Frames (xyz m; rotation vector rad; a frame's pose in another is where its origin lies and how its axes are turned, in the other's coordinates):
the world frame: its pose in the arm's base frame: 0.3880 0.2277 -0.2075 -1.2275 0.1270 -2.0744
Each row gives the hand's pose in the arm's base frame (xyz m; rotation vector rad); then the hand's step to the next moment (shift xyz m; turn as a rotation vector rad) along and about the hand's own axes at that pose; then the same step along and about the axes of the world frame.
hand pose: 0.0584 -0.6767 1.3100 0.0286 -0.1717 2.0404
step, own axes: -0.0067 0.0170 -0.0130 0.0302 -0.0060 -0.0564
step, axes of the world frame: -0.0006 0.0092 -0.0204 -0.0593 -0.0085 -0.0232
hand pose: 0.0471 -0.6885 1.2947 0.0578 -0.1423 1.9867
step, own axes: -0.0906 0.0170 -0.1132 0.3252 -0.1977 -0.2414
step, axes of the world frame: -0.0507 0.1195 -0.0669 -0.4049 -0.1929 0.0443
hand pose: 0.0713 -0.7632 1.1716 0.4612 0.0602 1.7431
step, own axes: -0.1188 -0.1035 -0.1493 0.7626 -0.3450 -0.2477
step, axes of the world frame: -0.1281 0.1596 -0.0723 -0.6527 -0.5206 0.2546
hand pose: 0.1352 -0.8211 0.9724 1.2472 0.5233 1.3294
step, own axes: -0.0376 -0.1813 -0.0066 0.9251 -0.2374 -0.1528
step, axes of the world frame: -0.1504 0.0991 -0.0433 -0.5976 -0.6214 0.4384
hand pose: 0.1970 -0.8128 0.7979 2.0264 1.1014 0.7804
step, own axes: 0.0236 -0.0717 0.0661 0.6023 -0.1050 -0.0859
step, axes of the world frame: -0.0937 0.0306 -0.0188 -0.3611 -0.3829 0.3227
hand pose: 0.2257 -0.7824 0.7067 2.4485 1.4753 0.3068
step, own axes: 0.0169 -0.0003 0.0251 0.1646 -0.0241 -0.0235
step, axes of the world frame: -0.0288 0.0087 0.0030 -0.0974 -0.1018 0.0916
